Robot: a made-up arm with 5 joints.
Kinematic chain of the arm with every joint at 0, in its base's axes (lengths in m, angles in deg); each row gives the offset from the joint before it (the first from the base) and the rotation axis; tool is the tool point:
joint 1: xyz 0 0 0.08 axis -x
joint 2: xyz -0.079 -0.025 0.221 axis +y
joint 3: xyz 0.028 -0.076 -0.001 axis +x
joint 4: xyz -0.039 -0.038 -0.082 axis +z
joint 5: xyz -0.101 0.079 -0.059 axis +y
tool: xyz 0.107 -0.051 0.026
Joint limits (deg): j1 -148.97..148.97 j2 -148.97..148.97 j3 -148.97..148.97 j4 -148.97..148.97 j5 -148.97..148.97
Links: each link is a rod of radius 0.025 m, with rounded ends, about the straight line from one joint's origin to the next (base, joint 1, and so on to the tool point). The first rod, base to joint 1, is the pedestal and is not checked.
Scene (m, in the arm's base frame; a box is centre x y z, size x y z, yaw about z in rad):
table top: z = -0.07
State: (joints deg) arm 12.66 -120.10 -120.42 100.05 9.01
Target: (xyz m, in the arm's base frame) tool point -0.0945 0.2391 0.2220
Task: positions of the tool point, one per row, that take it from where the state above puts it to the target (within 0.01 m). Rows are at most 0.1 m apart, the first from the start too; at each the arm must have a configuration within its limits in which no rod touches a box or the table.
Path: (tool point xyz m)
1: -0.1353 -0.1164 0.2989
2: -0.1289 -0.0598 0.3271
3: -0.1223 0.0039 0.3400
4: -0.1155 0.0703 0.3358
5: -0.1086 0.1349 0.3139
6: -0.1016 0.1926 0.2753
7: -0.0945 0.2391 0.2220

